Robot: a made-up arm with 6 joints. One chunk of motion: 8 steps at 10 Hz.
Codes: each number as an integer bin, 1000 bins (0 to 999) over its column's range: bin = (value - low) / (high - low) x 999, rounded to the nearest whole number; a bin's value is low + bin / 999 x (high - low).
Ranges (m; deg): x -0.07..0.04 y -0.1..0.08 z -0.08..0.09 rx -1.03..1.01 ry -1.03..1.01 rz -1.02..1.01
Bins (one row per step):
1: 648 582 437 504 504 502
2: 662 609 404 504 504 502
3: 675 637 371 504 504 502
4: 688 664 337 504 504 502
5: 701 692 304 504 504 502
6: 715 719 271 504 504 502
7: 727 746 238 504 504 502
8: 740 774 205 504 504 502
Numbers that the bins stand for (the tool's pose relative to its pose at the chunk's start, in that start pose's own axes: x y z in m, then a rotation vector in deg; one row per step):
1: 0.0014 0.0049 -0.0056 0.00 0.00 0.00
2: 0.0029 0.0097 -0.0113 0.00 0.00 0.00
3: 0.0043 0.0148 -0.0169 0.00 0.00 0.00
4: 0.0058 0.0196 -0.0227 0.00 0.00 0.00
5: 0.0072 0.0247 -0.0283 0.00 0.00 0.00
6: 0.0087 0.0295 -0.0339 0.00 0.00 0.00
7: 0.0101 0.0344 -0.0395 0.00 0.00 0.00
8: 0.0115 0.0395 -0.0451 0.00 0.00 0.00

